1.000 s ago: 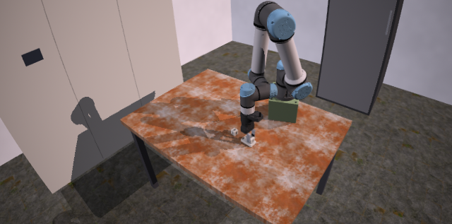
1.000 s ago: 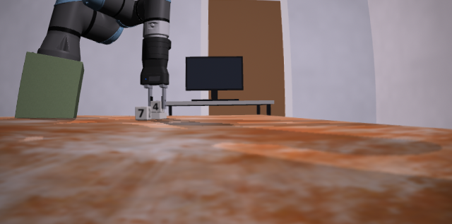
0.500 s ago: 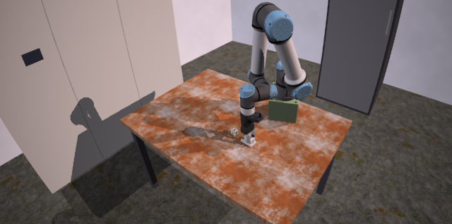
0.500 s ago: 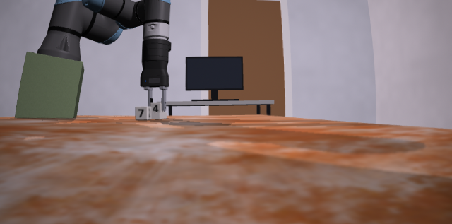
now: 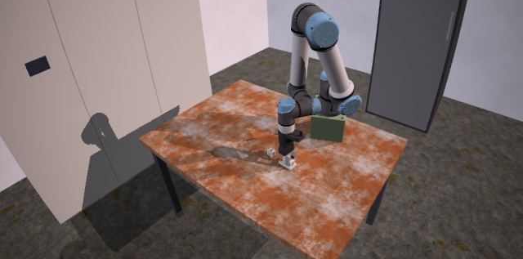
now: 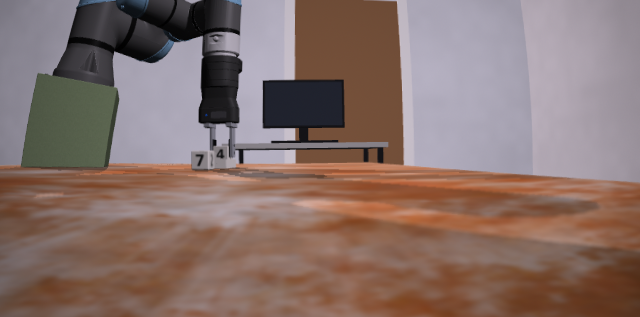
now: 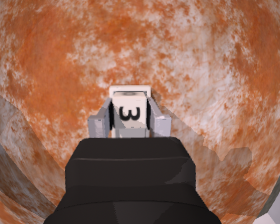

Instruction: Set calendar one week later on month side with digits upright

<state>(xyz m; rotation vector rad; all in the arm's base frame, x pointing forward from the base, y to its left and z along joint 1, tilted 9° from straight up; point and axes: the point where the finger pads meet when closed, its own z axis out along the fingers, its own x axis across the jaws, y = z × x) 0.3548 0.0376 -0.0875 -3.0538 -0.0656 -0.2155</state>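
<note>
My gripper is now 30 mm above the white tray and 20 mm to the left of it.
</note>
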